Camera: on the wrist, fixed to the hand. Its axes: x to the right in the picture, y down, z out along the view.
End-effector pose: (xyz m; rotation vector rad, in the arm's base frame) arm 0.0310 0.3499 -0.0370 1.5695 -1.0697 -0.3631
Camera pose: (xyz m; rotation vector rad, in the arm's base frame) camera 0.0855 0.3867 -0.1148 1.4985 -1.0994 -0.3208
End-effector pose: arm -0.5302 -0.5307 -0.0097 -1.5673 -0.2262 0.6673
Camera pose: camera -0.5063 -0.5637 0.0837 -1.6179 -0.1737 0.7101
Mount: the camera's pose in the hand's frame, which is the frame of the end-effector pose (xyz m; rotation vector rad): -0.0237 -0.0914 -0.0383 -0.0340 0.0139 0.0700
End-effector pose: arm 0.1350 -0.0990 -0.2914 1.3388 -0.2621 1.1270
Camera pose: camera 0.1762 -0.0622 -0.3770 1.2998 -0.3187 1.1850
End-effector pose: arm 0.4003 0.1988 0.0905 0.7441 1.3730 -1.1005
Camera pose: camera 0.3052 0.2055 0.1263 0.7707 1.3642 -1.0165
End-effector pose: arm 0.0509 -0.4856 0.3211 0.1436 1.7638 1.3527
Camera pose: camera 0.0752 -0.5632 0.2597 0.1791 1.7607 1.4362
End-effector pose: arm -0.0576 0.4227 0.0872 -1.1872 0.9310 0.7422
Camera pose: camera 0.0039 0.3643 0.1437 -1.1957 0.9789 0.8095
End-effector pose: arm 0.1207 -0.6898 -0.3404 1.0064 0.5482 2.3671
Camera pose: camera 0.1329 -0.6378 -0.4272 1.0101 0.4836 2.4381
